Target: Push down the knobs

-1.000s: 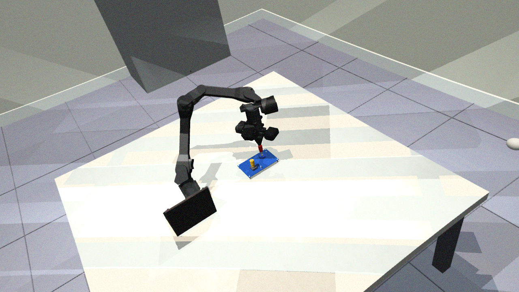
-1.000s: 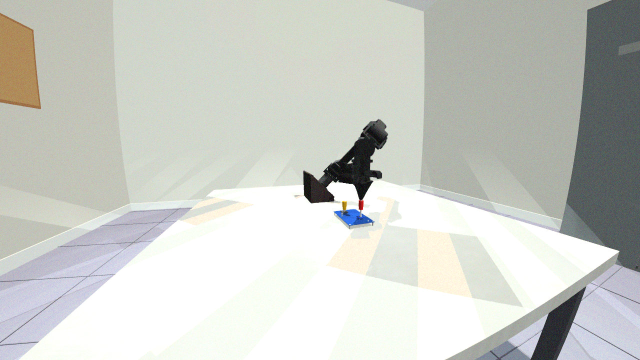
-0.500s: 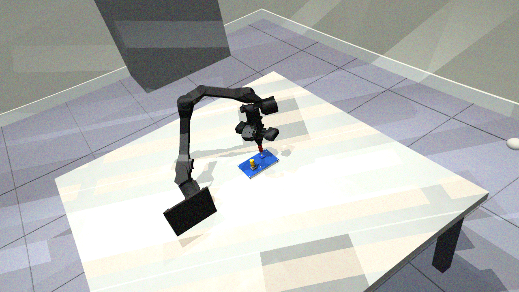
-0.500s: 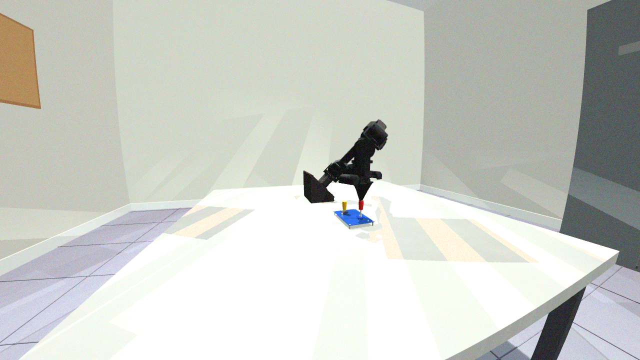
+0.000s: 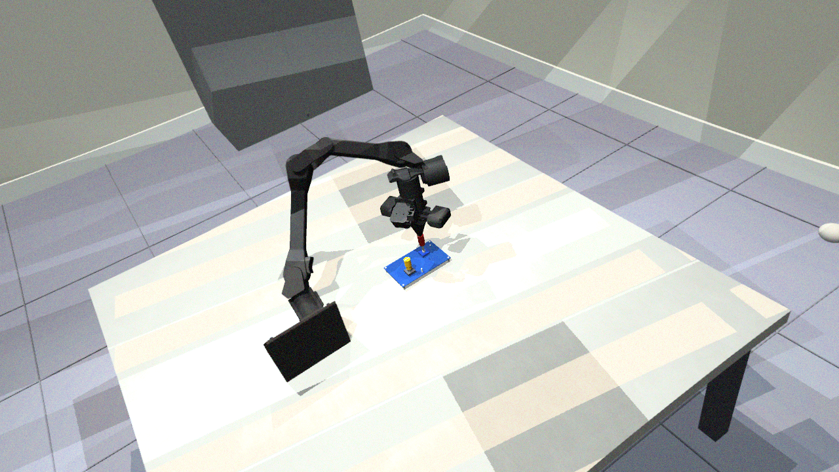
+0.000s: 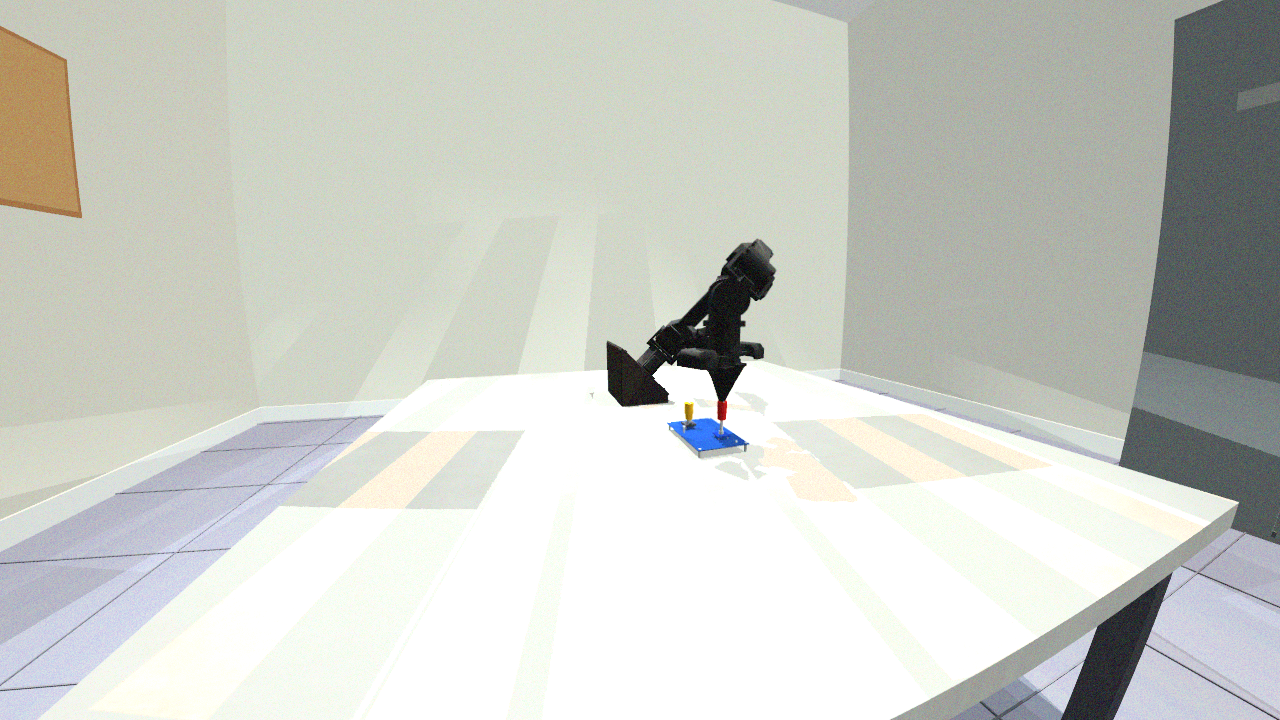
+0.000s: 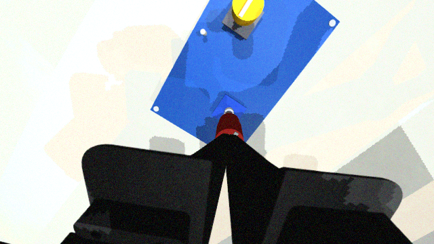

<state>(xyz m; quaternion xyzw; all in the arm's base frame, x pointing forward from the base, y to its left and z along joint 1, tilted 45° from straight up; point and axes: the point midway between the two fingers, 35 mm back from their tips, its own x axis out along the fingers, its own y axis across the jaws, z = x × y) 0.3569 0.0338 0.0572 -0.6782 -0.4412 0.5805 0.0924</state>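
Now: the red knob 10 mm below my gripper tip. Also, from my gripper tip: yellow knob: 70 mm behind, 40 mm to the right, 30 mm below.
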